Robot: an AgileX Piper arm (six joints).
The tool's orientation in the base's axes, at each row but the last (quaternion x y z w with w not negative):
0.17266 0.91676 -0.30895 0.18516
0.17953 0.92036 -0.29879 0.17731
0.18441 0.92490 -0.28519 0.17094
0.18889 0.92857 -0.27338 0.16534
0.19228 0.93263 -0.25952 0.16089
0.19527 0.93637 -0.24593 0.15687
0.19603 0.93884 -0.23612 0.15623
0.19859 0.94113 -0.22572 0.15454
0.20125 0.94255 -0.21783 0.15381
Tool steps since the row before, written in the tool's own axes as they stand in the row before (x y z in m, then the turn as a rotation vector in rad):
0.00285 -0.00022 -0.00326 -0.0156 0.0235 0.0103
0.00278 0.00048 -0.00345 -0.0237 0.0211 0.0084
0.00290 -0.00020 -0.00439 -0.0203 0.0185 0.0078
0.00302 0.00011 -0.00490 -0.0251 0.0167 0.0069
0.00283 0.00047 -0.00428 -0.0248 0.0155 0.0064
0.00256 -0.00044 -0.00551 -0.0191 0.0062 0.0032
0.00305 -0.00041 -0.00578 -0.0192 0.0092 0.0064
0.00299 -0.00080 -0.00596 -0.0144 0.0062 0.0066
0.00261 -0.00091 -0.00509 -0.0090 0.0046 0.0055
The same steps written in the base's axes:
-0.00334 0.00247 0.00125 0.0261 0.0080 -0.0125
-0.00297 0.00310 0.00118 0.0317 0.0055 -0.0064
-0.00355 0.00315 0.00229 0.0275 0.0047 -0.0061
-0.00359 0.00367 0.00261 0.0307 0.0025 -0.0026
-0.00312 0.00349 0.00215 0.0298 0.0019 -0.0018
-0.00352 0.00326 0.00375 0.0201 -0.0022 0.0023
-0.00401 0.00348 0.00383 0.0221 -0.0014 -0.0015
-0.00417 0.00315 0.00422 0.0167 -0.0025 -0.0024
-0.00371 0.00247 0.00370 0.0110 -0.0016 -0.0029

